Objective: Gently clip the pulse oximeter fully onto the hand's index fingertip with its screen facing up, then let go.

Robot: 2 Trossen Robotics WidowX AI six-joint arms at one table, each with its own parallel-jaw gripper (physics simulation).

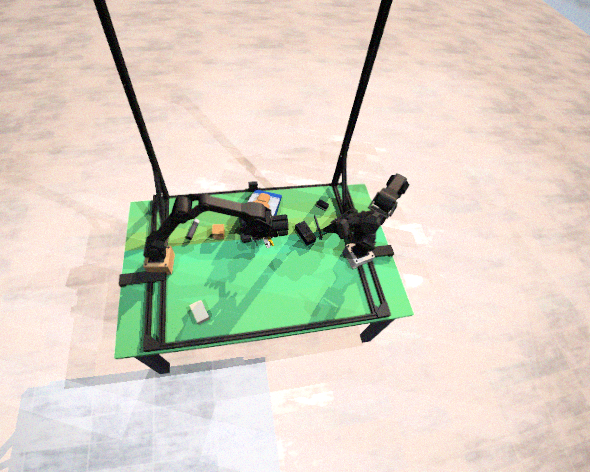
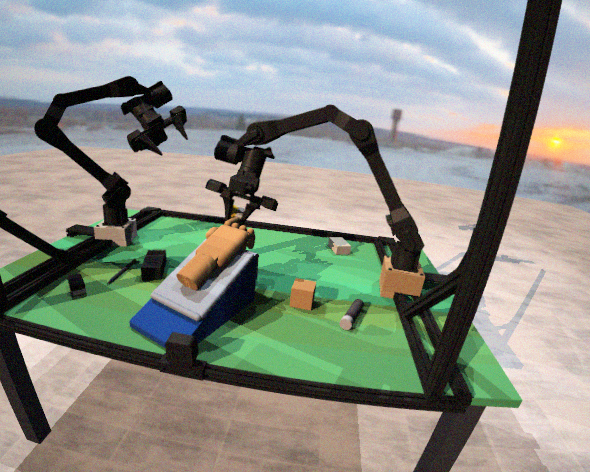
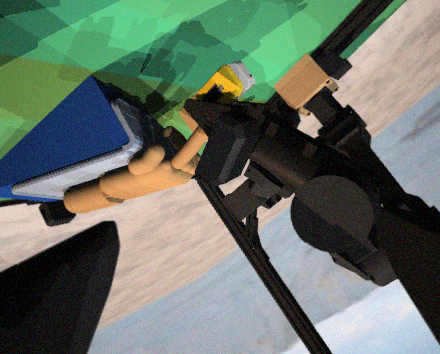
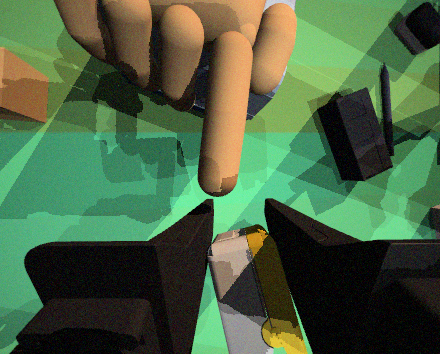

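Note:
An orange model hand lies on a grey pad on a blue wedge. Its index finger points out past the wedge's high end. My right gripper is shut on the pulse oximeter, a white and yellow clip. The clip's front end sits just short of the index fingertip, roughly in line with it and apart from it. My left gripper is open and empty, raised high at the table's far side, well away from the hand.
A black box and a thin dark pen lie beside the wedge. An orange cube, a dark cylinder, a pale block and a small black block lie on the green table. Black frame posts stand at the edges.

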